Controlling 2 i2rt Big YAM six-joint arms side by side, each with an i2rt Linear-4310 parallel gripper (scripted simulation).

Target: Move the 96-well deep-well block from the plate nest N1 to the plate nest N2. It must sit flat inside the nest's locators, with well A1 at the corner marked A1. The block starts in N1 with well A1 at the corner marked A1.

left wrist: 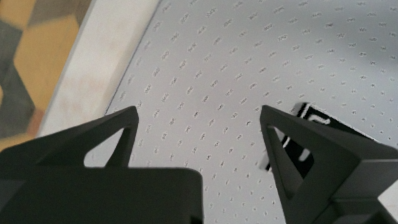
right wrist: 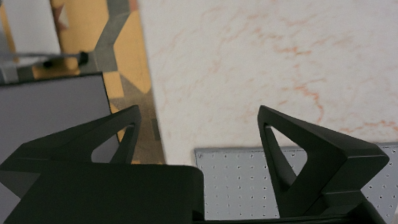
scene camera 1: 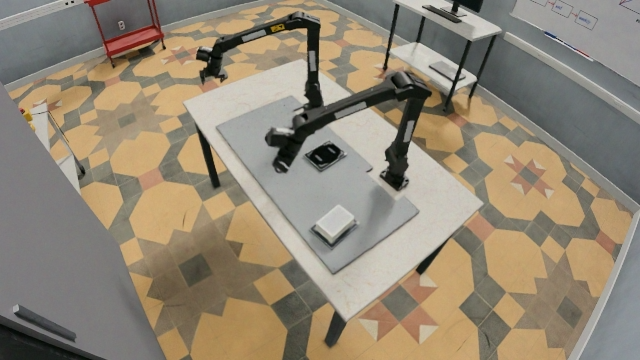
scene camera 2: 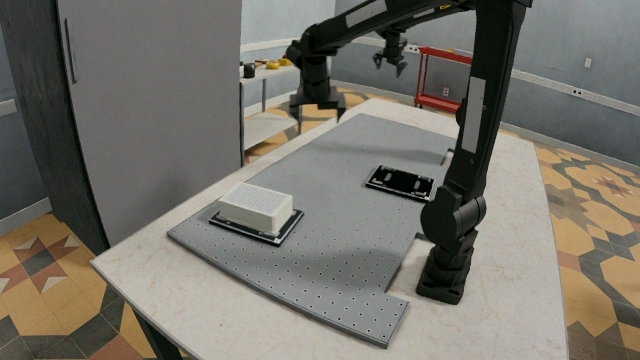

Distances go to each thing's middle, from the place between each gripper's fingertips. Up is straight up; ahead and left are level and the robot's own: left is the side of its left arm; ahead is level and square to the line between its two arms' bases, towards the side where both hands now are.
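My left gripper (scene camera 2: pixel 317 124): 9 cm above the white deep-well block (scene camera 2: pixel 258 208), 30 cm to the right of it, 2 cm past it. The block from my right hand: 14 cm below, 95 cm to the left, 2 cm behind.
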